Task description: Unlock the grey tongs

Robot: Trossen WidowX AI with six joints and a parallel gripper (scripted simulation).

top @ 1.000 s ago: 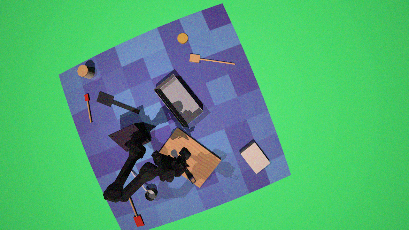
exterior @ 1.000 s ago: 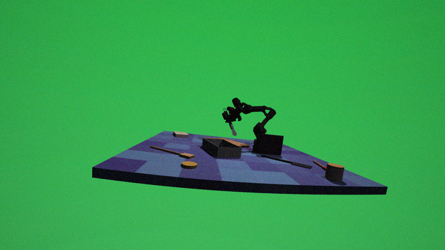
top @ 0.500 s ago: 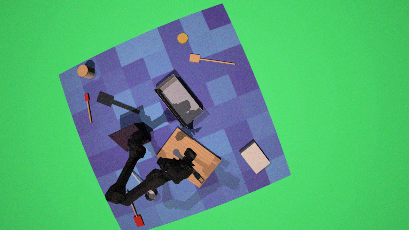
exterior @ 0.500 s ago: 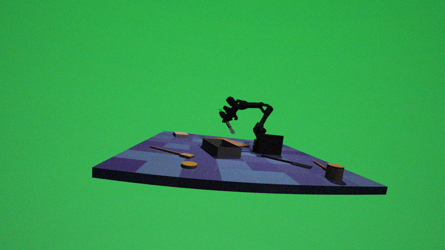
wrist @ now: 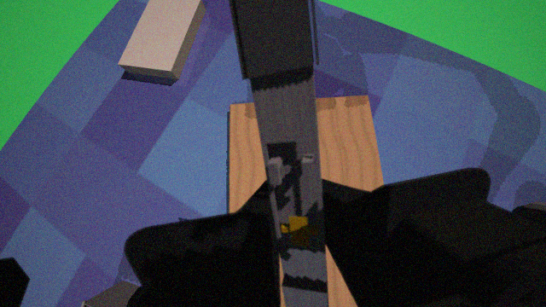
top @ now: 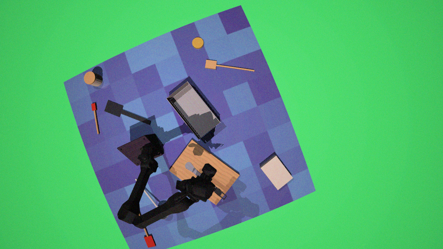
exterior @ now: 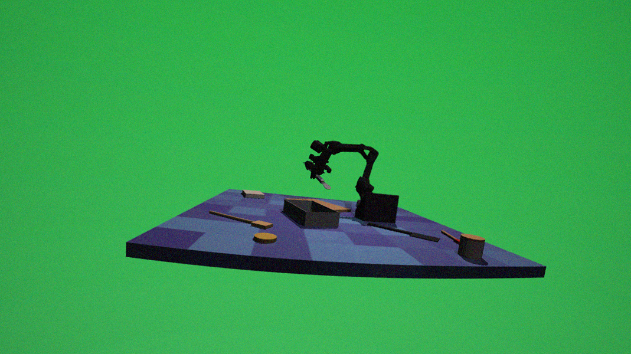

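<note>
My gripper tip is now 3 cm below the yellow lock piece, 2 cm to the right of it and 2 cm past it. Round my gripper tip: block 36 cm ahead, 16 cm to the right, 15 cm below; roasting tin 38 cm to the left, 14 cm below, 5 cm ahead; wooden board 16 cm below, 5 cm behind, 1 cm to the left.
</note>
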